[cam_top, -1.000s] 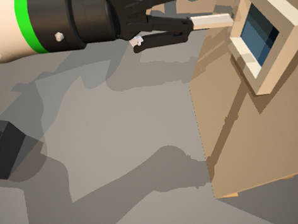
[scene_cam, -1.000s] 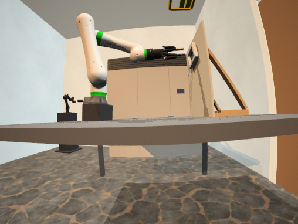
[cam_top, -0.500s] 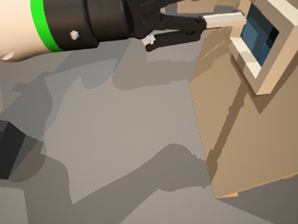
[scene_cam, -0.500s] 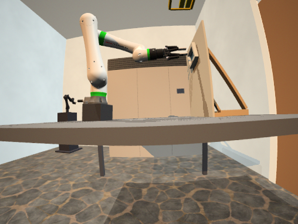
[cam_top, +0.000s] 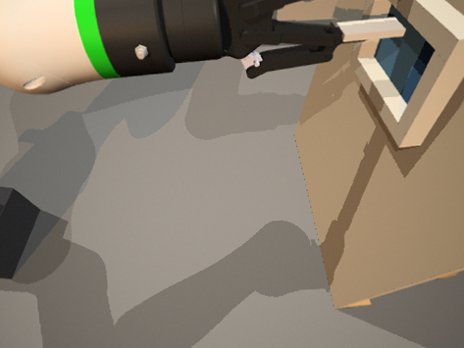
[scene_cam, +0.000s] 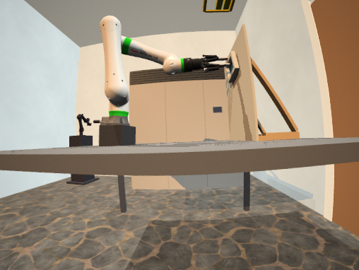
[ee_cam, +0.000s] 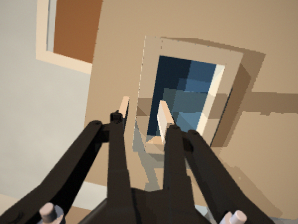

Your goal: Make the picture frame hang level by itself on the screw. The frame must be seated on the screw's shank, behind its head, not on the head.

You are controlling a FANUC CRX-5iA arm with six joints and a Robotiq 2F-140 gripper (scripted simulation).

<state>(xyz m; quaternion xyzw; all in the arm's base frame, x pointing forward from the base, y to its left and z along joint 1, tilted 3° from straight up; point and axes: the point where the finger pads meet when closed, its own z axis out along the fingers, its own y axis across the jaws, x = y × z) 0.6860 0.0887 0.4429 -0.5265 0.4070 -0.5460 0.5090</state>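
The picture frame is 50 mm below my hand, 50 mm ahead of it and 10 mm to the right of it. From my hand the other things lie so: tan wall board (220 mm below, 70 mm ahead).
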